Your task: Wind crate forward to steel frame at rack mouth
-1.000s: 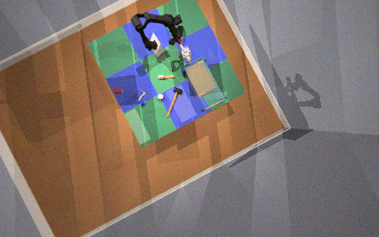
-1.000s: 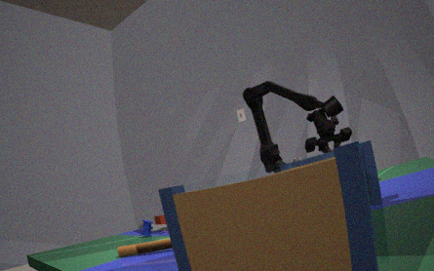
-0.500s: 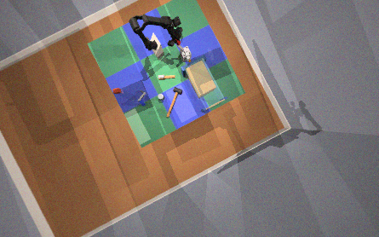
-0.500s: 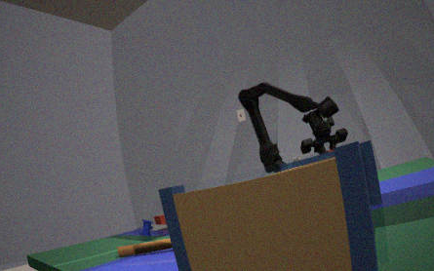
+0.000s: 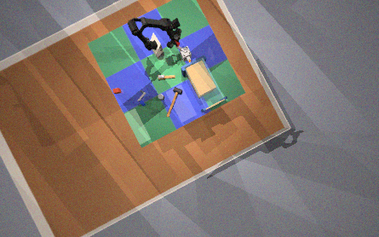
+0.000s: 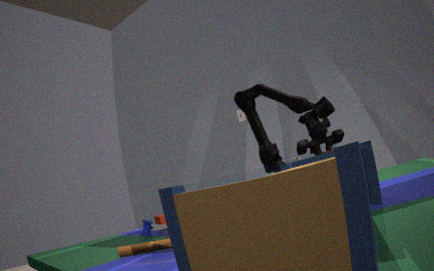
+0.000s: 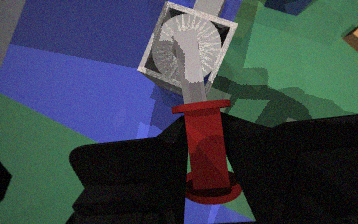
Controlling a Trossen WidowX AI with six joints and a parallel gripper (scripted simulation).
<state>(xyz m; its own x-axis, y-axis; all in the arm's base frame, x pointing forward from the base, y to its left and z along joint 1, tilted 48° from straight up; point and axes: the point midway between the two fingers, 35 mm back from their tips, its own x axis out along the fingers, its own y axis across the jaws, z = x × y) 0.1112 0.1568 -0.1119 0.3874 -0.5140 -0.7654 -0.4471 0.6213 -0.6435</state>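
Now: gripper tip 10 cm above the winch, 6 cm short of it and 3 cm to the right of it. From my gripper tip the other things lie so: blue-framed guard cubby (47 cm ahead, 5 cm below, 1 cm to the left); then red grip (2 cm behind, 1 cm to the right); then blue piece (63 cm to the right, 27 cm ahead, 10 cm below).
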